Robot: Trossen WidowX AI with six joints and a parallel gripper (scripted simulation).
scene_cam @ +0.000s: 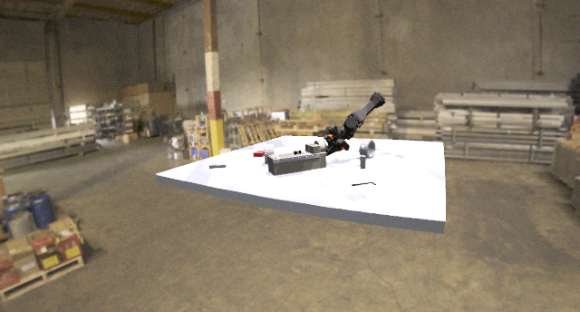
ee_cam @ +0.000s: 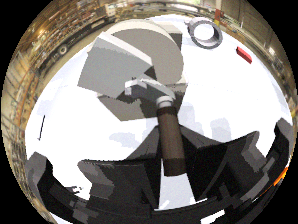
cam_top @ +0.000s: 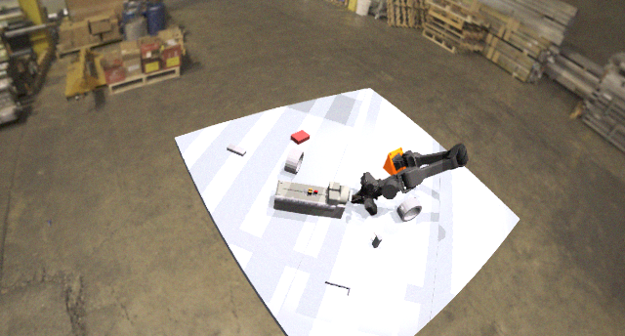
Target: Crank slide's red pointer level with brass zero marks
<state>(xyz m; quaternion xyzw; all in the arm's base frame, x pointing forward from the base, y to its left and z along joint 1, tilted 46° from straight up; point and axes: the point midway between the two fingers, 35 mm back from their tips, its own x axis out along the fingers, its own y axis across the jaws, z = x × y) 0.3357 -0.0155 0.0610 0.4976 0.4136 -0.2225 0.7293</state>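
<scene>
Now: gripper tip 11 cm short of the red pointer, 9 cm to the left of it and 4 cm below it. Also, from my gripper tip: hex key (29 cm ahead, 24 cm to the left, 4 cm below); dark crank handle (2 cm above, 1 cm to the left, 1 cm behind); small clip (19 cm to the left, 6 cm ahead, 1 cm below).
</scene>
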